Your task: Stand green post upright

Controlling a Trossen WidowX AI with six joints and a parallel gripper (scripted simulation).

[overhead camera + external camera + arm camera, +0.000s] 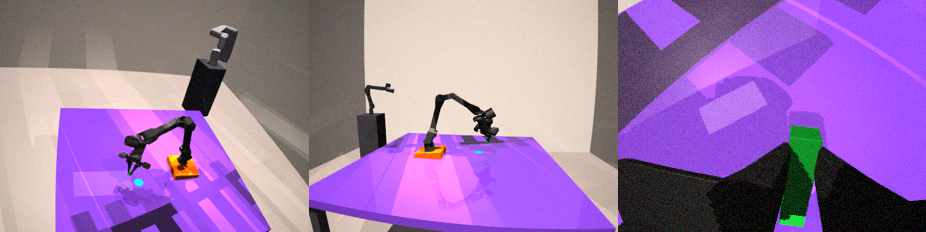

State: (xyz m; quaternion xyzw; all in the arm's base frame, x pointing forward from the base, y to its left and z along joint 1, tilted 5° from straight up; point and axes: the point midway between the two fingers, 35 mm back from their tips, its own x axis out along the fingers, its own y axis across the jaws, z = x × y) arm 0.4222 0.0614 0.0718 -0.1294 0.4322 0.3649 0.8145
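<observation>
My gripper tip is now 80 mm past the cyan circle and 110 mm above it. Round my gripper tip: green post 10 mm behind, 10 mm to the right, 10 mm below.
</observation>
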